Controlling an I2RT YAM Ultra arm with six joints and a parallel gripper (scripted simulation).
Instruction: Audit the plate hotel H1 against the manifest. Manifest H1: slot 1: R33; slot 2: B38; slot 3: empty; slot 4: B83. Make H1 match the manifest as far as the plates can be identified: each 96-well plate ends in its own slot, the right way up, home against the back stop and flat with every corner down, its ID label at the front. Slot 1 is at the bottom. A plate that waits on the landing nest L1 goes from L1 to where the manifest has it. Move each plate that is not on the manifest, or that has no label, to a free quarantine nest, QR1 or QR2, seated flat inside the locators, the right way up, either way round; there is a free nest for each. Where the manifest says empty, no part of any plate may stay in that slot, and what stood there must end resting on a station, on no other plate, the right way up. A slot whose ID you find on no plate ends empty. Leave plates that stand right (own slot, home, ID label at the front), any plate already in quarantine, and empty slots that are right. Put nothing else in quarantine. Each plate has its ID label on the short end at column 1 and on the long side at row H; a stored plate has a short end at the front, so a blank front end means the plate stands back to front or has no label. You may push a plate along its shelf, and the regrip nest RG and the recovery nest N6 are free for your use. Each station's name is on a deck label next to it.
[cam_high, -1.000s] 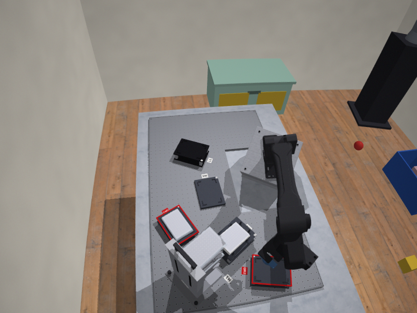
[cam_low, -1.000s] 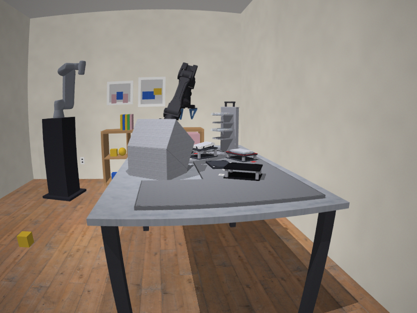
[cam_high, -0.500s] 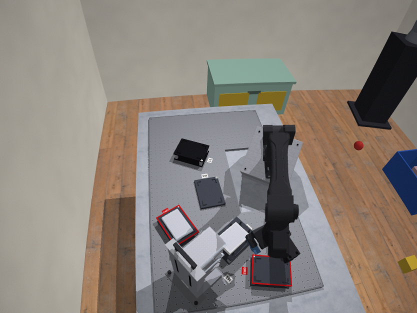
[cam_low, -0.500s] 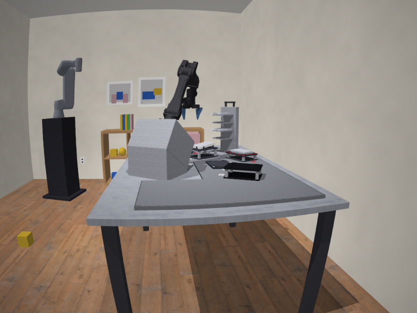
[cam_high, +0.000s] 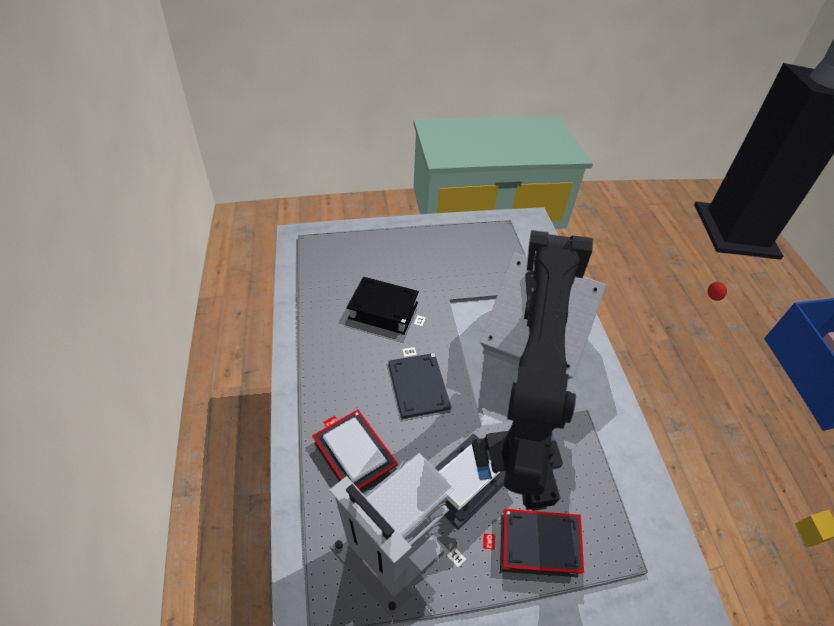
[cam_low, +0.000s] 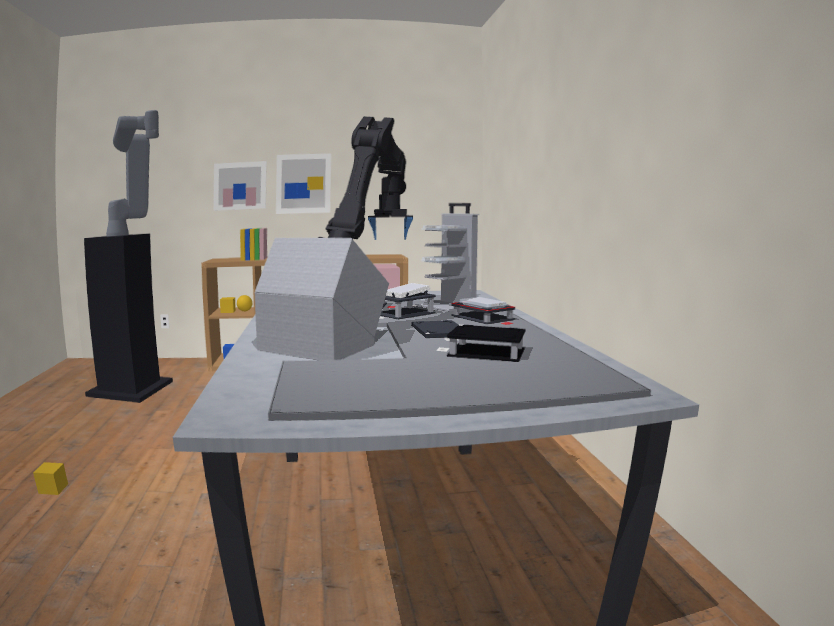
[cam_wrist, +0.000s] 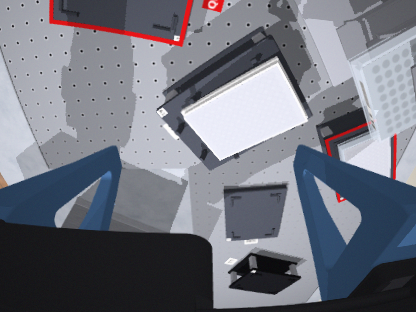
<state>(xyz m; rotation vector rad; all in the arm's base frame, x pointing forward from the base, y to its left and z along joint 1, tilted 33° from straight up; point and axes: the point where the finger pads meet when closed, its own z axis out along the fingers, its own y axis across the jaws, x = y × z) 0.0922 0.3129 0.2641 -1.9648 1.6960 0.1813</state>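
My hand is 60 mm short of the white 96-well plate, 50 mm to the left of it and 170 mm above it. From my hand the other things lie so: H1 deck label (60 mm ahead, 100 mm to the left, 240 mm below); regrip nest RG (50 mm ahead, 60 mm to the right, 180 mm below); quarantine nest QR2 (110 mm behind, 70 mm to the left, 200 mm below).
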